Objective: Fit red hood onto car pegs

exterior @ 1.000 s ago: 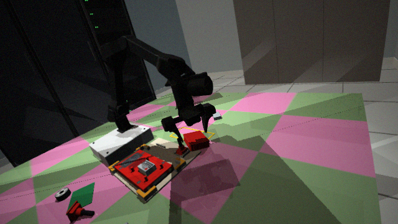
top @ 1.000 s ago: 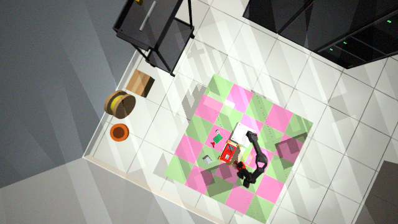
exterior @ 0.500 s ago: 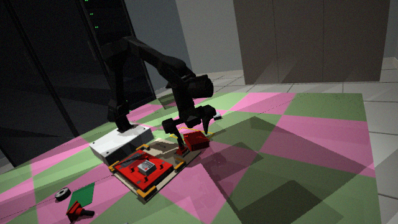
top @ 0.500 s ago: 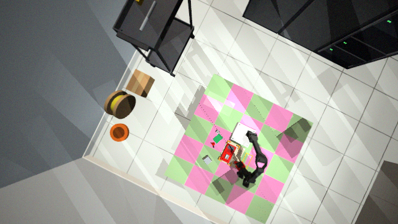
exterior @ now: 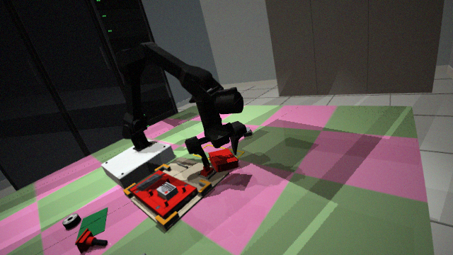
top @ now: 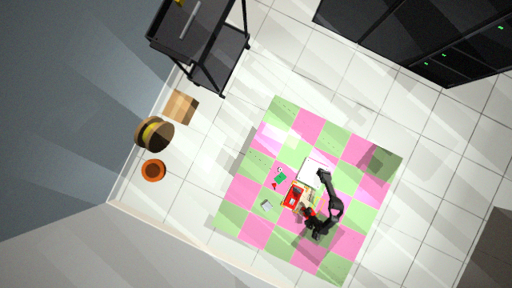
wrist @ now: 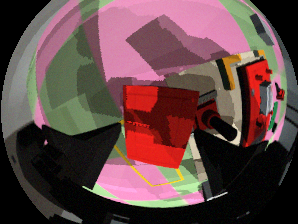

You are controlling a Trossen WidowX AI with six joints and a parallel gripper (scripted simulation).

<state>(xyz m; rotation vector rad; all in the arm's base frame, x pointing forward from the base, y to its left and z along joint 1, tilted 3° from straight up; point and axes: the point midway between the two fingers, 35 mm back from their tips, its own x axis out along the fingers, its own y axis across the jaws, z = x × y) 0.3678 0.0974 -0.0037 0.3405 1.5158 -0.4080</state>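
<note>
My gripper tip is now right at the red hood. Round my gripper tip: grey engine block: 19 cm to the right, 3 cm behind, 1 cm above; then green patch: 37 cm to the right, 16 cm behind, 2 cm below; then jig: 16 cm to the right, 7 cm behind, 1 cm below.
</note>
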